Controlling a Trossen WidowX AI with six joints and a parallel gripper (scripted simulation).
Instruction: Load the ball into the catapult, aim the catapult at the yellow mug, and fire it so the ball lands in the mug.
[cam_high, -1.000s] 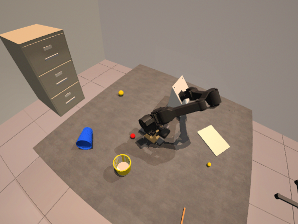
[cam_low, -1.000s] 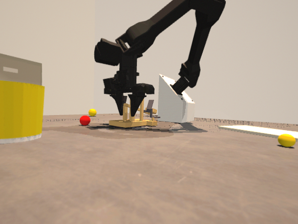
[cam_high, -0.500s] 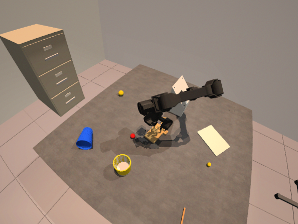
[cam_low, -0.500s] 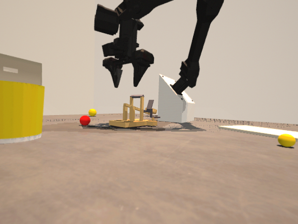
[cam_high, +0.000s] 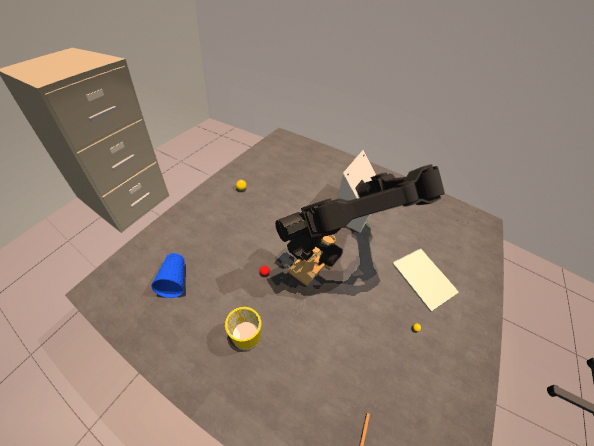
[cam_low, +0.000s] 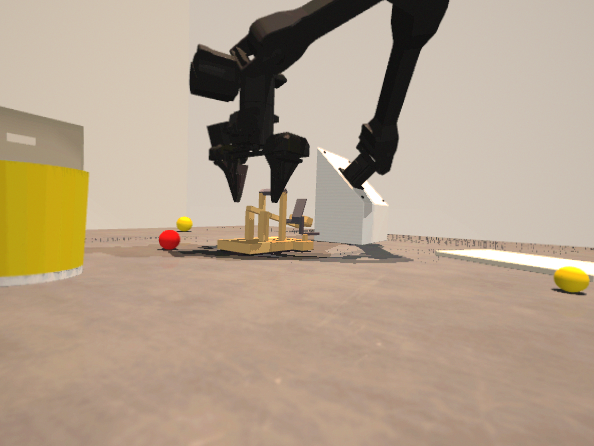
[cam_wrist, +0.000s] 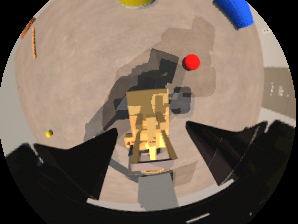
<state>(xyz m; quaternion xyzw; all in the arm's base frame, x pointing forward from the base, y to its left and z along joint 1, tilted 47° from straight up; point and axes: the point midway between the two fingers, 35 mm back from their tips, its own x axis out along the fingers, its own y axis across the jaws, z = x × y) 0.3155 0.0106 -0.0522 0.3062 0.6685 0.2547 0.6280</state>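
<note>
My gripper tip is now 100 mm to the left of the red ball, 90 mm short of it and 70 mm above it. Round my gripper tip: yellow mug: 280 mm ahead, 50 mm below, 20 mm to the right; small yellow ball: 400 mm to the left, 70 mm below, 20 mm behind; wooden catapult: 60 mm behind, 30 mm to the left, 30 mm below.
</note>
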